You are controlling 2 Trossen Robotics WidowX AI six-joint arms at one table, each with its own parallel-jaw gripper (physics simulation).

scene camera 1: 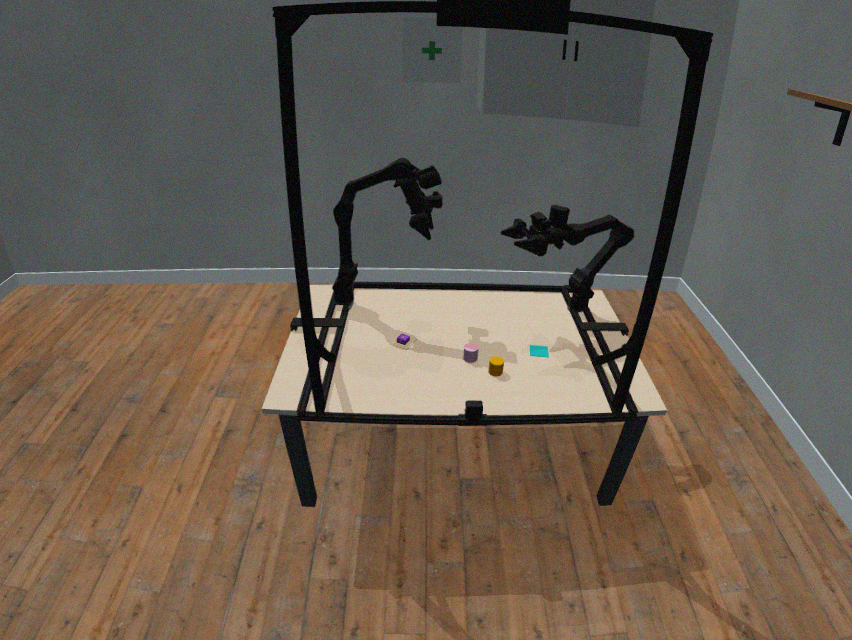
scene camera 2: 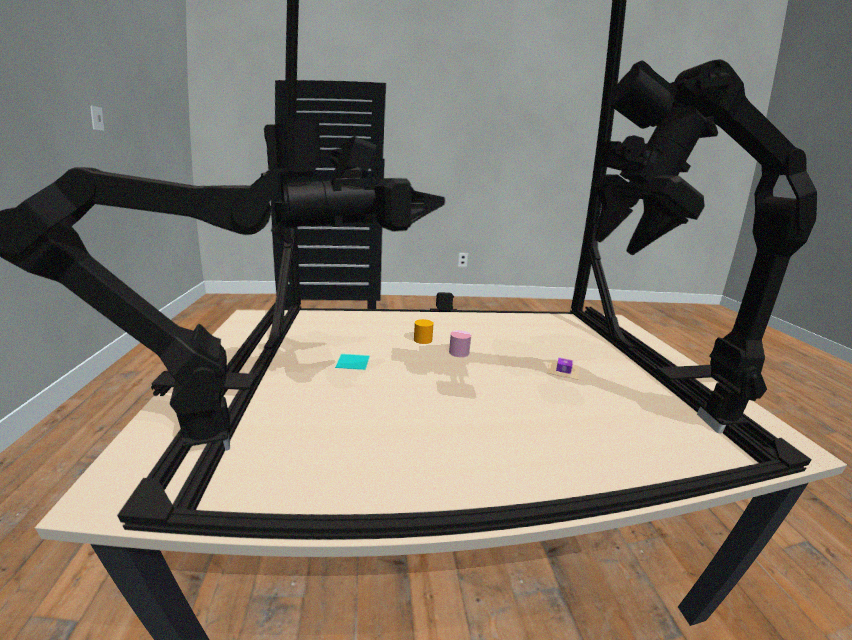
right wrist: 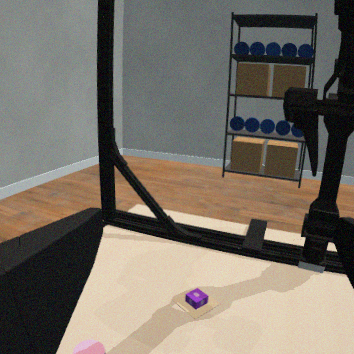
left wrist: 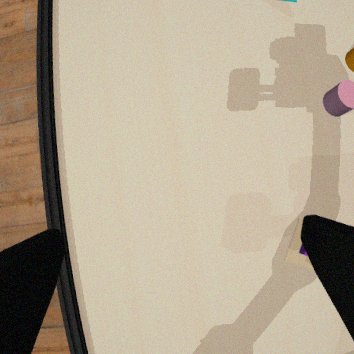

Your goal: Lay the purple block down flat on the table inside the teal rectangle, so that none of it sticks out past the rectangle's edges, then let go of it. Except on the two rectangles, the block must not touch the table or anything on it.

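Places are measured from the left arm's base along level axes (x right, y ahead, z up), in metres.
Where they show: left gripper, fingertip midpoint: (scene camera 1: 430, 234) (scene camera 2: 612, 246) (right wrist: 352, 181) (left wrist: 183, 235); right gripper, fingertip midpoint: (scene camera 1: 507, 237) (scene camera 2: 429, 198) (right wrist: 222, 225); left arm's base at its link origin: (scene camera 1: 343, 300) (scene camera 2: 723, 414) (right wrist: 312, 257); right arm's base at its link origin: (scene camera 1: 578, 307) (scene camera 2: 205, 430).
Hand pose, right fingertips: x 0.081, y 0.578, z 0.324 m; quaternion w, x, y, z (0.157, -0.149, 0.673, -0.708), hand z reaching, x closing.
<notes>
Things, the pixels of their top centre, and the offset from my right fingertips. "spot": a spot on its surface instead.
- purple block at its top centre: (right wrist: 196, 294) (scene camera 2: 565, 362) (scene camera 1: 403, 336) dx +0.128, dy -0.322, dz -0.324 m
- thin pale yellow rectangle at a spot on its surface: (right wrist: 197, 313) (scene camera 2: 553, 372) spot: dx +0.112, dy -0.292, dz -0.342 m
- teal rectangle at a spot on its surface: (scene camera 2: 352, 361) (scene camera 1: 539, 350) spot: dx +0.132, dy +0.137, dz -0.342 m
- pink cylinder at its top centre: (right wrist: 88, 351) (left wrist: 350, 93) (scene camera 2: 460, 334) (scene camera 1: 471, 347) dx +0.198, dy -0.095, dz -0.298 m
- orange cylinder at its top centre: (scene camera 2: 424, 322) (scene camera 1: 496, 360) dx +0.260, dy -0.014, dz -0.299 m
The purple block (scene camera 1: 403, 338) (scene camera 2: 564, 365) (right wrist: 196, 298) lies on a thin pale yellow rectangle (scene camera 2: 561, 374) (right wrist: 197, 313). In the left wrist view the right finger hides most of the block (left wrist: 303, 251). The teal rectangle (scene camera 1: 538, 351) (scene camera 2: 352, 361) lies bare on the table, across from the block; a sliver shows at the top edge of the left wrist view. My left gripper (scene camera 1: 427, 236) (scene camera 2: 616, 246) (left wrist: 183, 235) is open and empty, high above the table, pointing steeply down. My right gripper (scene camera 1: 509, 238) (scene camera 2: 442, 201) (right wrist: 222, 225) is open and empty, held high and roughly level.
A pink cylinder (scene camera 1: 471, 353) (scene camera 2: 460, 344) (left wrist: 336, 101) (right wrist: 90, 347) and an orange cylinder (scene camera 1: 496, 366) (scene camera 2: 423, 332) (left wrist: 351, 59) stand between the two rectangles. A black frame (scene camera 1: 290, 172) with upright posts surrounds the table. A small black box (scene camera 1: 473, 409) sits on its front rail.
</notes>
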